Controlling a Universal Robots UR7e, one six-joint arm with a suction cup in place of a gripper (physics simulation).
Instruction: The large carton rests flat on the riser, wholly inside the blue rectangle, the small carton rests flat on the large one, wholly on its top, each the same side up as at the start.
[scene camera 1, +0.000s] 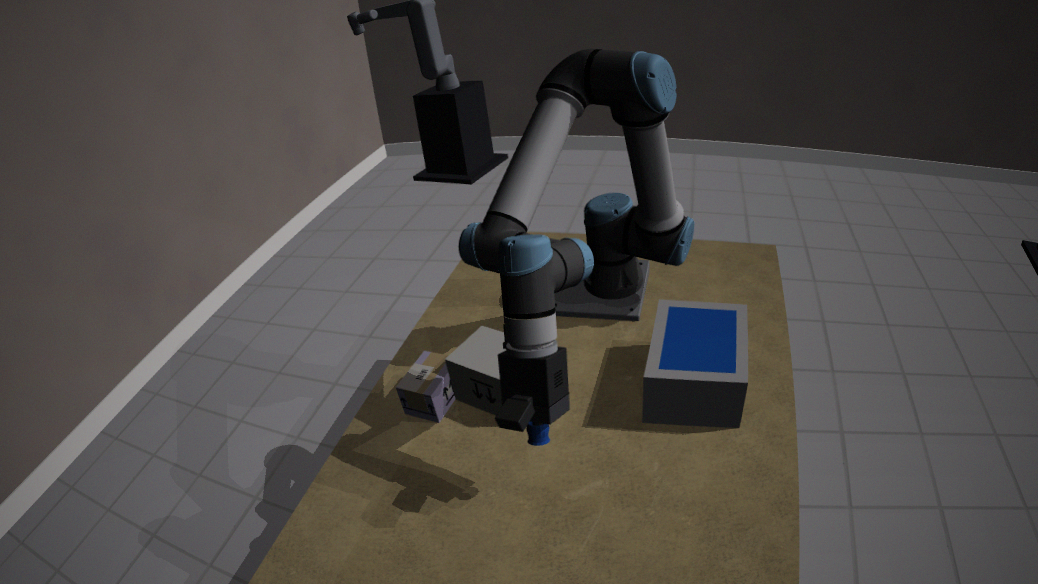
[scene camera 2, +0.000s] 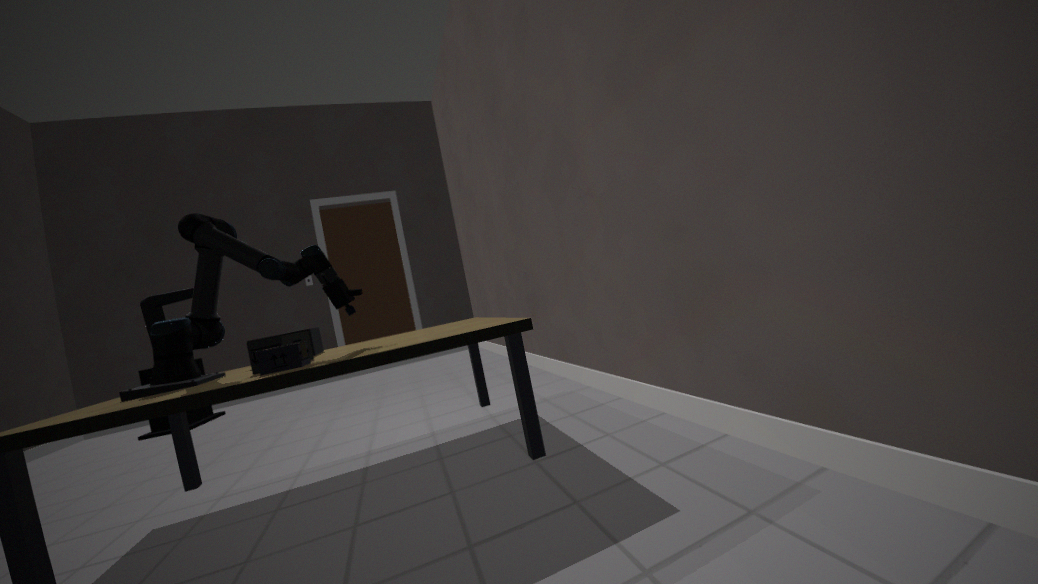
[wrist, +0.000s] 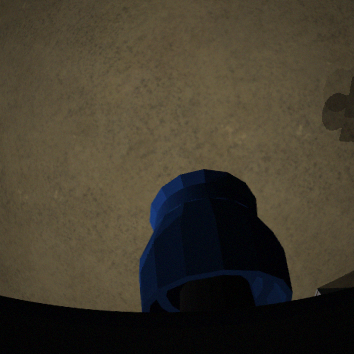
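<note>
The large carton (scene camera 1: 475, 366), pale on top with dark arrows on its near side, sits flat on the table, partly hidden behind my tool. The small carton (scene camera 1: 426, 392), lilac with brown tape, sits flat just left of it. The grey riser (scene camera 1: 693, 400) stands at the right, and its blue rectangle (scene camera 1: 698, 339) is bare. My suction gripper (scene camera 1: 538, 438) (scene camera 2: 350, 310) (wrist: 202, 192) is open, with nothing on its blue cup. It hangs tilted above the table, nearer the front than the large carton. In scene camera 2 the cartons overlap in a dark group and are hard to tell apart.
The tan table (scene camera 1: 653, 501) (scene camera 2: 435, 335) carries the arm's base plate (scene camera 1: 606, 313) behind the cartons. The arm's shadow falls on the table at the front left. Another arm on a black pedestal (scene camera 1: 453, 130) stands on the floor beyond the table. A door (scene camera 2: 366, 268) is in the far wall.
</note>
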